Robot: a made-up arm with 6 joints.
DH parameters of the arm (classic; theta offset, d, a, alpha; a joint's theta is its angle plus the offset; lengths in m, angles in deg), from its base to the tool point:
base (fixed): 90 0.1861 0 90
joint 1: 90 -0.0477 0.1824 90
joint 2: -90 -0.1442 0.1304 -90
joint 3: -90 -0.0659 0.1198 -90
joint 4: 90 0.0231 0.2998 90
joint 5: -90 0.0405 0.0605 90
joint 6: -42.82 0 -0.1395 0
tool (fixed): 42.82 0.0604 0 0
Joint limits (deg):
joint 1: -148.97..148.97
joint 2: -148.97..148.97
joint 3: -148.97..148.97
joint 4: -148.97..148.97
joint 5: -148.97..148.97
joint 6: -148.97..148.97
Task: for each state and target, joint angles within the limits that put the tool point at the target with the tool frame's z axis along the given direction. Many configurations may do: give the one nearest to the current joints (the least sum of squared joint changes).
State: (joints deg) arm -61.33 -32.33 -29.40 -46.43 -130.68 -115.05
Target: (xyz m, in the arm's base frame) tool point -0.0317 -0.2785 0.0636 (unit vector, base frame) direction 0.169 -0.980 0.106
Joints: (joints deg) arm -108.28 -48.59 0.77 -15.71 -142.54 -75.66
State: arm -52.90 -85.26 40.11 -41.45 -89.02 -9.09
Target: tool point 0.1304 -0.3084 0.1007 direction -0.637 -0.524 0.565
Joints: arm -78.04 -70.04 43.24 -9.57 -61.94 -4.88
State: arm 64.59 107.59 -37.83 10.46 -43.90 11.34
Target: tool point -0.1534 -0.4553 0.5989 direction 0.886 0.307 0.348
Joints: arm 47.04 139.56 -20.33 19.30 -53.22 20.22
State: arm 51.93 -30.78 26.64 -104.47 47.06 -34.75
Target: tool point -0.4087 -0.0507 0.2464 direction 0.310 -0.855 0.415
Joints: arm 94.92 -76.12 34.76 -138.07 81.88 -48.27
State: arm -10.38 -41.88 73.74 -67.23 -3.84 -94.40
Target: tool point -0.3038 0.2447 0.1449 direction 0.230 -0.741 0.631
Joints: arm 31.72 -42.53 59.34 -57.78 8.56 -87.74
